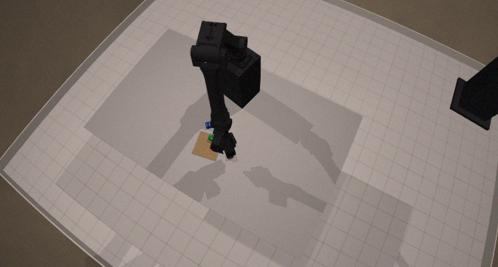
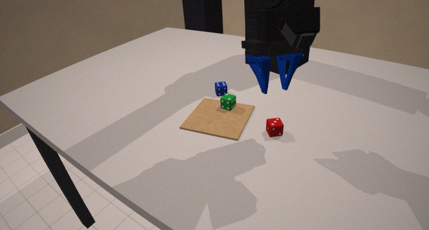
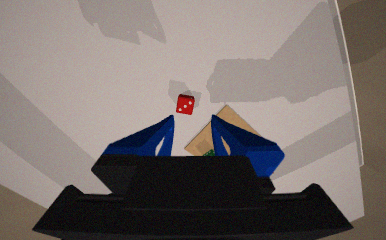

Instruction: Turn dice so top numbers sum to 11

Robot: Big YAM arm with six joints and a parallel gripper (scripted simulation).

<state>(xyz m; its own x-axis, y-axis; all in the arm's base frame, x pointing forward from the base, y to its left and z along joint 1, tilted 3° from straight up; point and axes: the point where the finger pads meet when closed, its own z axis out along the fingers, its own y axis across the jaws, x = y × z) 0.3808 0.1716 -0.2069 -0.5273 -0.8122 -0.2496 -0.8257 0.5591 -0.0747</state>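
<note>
Right now the red die is 1 cm behind my hand and 10 cm below it. From my hand the other things lie so: tan mat (1 cm ahead, 14 cm to the right, 12 cm below); green die (4 cm behind, 14 cm to the right, 10 cm below); blue die (9 cm behind, 20 cm to the right, 10 cm below).
</note>
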